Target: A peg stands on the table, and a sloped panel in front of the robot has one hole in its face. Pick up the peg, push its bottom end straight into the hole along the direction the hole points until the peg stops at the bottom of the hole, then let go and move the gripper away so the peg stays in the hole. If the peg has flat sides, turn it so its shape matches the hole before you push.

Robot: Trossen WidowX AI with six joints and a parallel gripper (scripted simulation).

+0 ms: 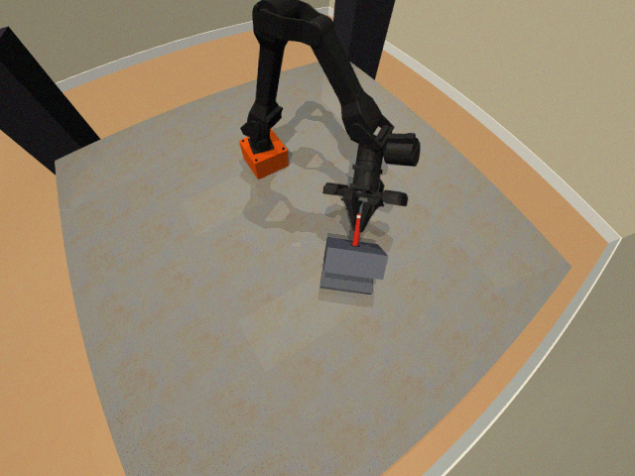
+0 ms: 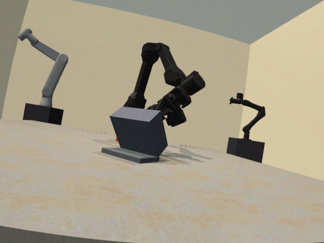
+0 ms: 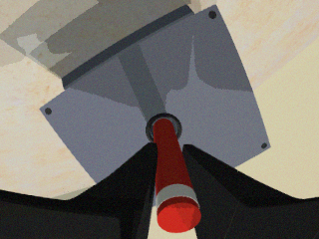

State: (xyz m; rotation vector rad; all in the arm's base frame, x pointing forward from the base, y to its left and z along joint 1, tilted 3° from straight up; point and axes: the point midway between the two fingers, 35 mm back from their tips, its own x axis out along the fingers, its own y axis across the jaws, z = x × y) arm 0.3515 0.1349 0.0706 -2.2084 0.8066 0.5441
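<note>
Now: gripper tip 4 cm short of the grey sloped panel block, 4 cm above it and 3 cm to the left of it. Round my gripper tip: red round peg (1 cm behind, 1 cm above).
</note>
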